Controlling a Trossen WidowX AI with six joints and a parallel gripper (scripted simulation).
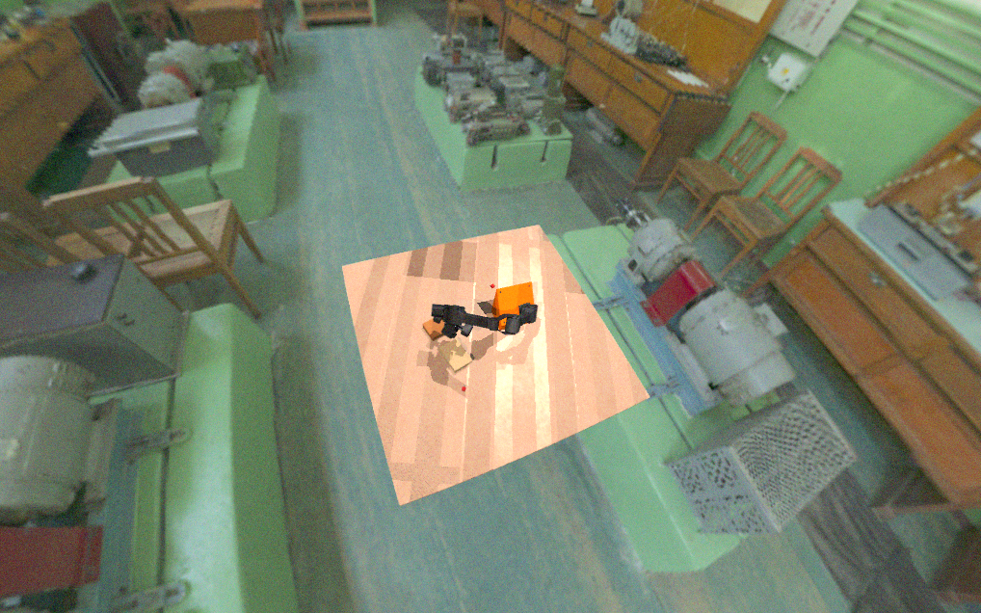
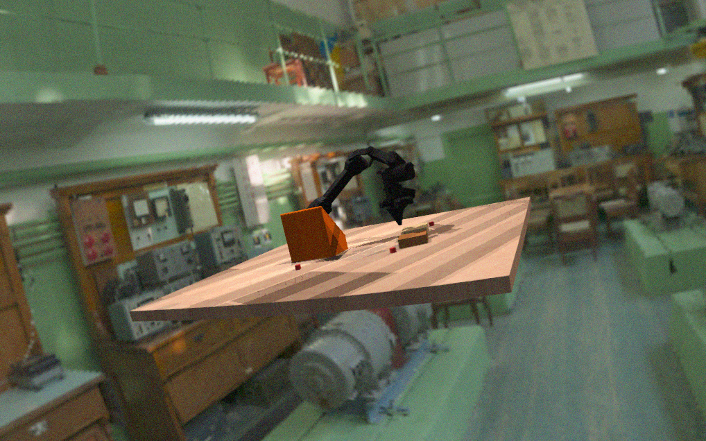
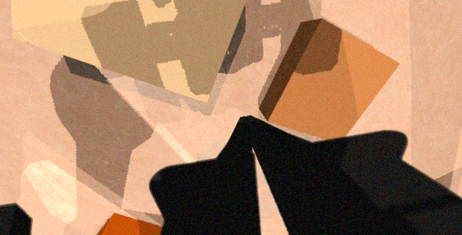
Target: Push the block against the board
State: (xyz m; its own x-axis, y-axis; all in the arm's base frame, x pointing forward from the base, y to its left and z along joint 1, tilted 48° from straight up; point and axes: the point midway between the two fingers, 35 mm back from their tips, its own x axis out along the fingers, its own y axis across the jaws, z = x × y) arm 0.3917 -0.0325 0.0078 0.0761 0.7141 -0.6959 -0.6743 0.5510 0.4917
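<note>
Now: the tan board 2 cm ahead of my gripper tip, 11 cm to the left of it and 5 cm below it. Round my gripper tip: brown square block: 6 cm ahead, 7 cm to the right, 5 cm below.
</note>
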